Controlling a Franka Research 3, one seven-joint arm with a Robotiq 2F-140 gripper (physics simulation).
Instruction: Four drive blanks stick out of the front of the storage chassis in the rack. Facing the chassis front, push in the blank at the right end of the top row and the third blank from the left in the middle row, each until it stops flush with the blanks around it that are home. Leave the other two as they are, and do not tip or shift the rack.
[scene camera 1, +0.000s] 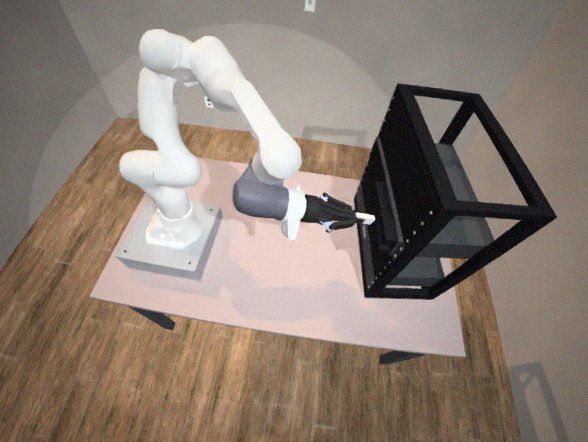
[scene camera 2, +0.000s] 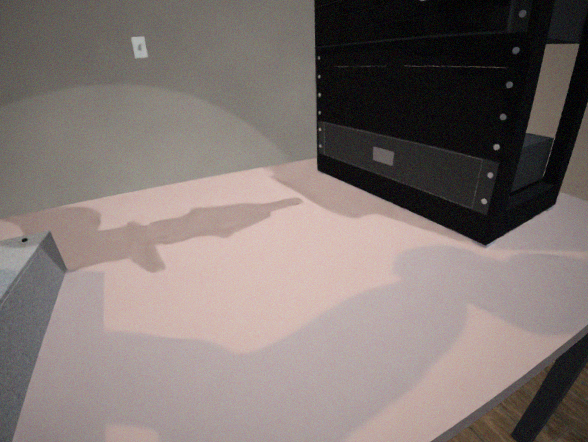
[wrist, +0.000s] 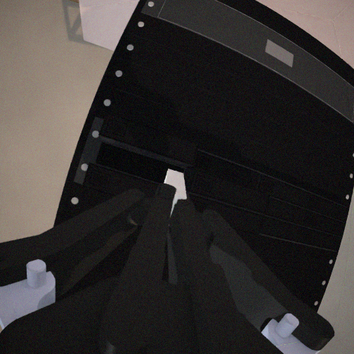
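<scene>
The black rack (scene camera 1: 422, 150) (scene camera 2: 506, 100) (wrist: 112, 89) stands upright; the wrist view shows its front upside down. The storage chassis (scene camera 1: 386, 215) (wrist: 90, 150) is a dark unit across the rack front. Its drive blanks are nearly black, and I cannot tell one from another or which stick out. A dark band (wrist: 132, 160) shows beside the fingertips. My gripper (scene camera 1: 365, 218) (wrist: 171, 183) is shut and empty, its pale tip in front of the chassis. I cannot tell whether it touches a blank. The fingers hide part of the chassis face.
A grey panel with a light label (scene camera 2: 383, 156) (wrist: 279, 53) fills the rack's lowest bay. The pink table top (scene camera 1: 285, 260) (scene camera 2: 250, 300) carries the rack and the grey robot base (scene camera 1: 165, 265). The rack's open black frame rises above the gripper's height.
</scene>
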